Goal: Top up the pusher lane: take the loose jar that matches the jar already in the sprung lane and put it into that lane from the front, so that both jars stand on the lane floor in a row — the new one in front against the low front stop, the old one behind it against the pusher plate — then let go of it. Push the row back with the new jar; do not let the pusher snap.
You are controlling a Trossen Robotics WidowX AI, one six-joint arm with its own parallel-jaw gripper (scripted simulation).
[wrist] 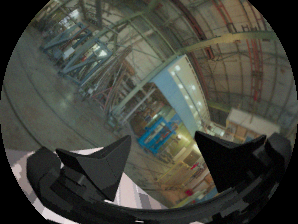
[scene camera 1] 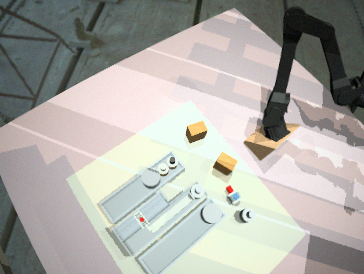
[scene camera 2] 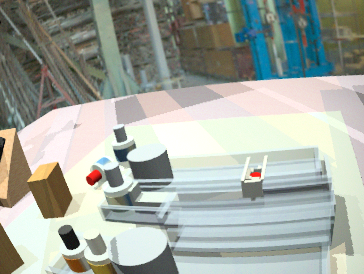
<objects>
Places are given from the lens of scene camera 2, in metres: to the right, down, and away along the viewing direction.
grey-capped jar (scene camera 2: 116, 187): -0.09, 0.07, 0.41
sprung lane (scene camera 2: 303, 207): 0.12, 0.07, 0.29
The marked spots on the grey-capped jar and the sprung lane are 0.24 m apart.
</objects>
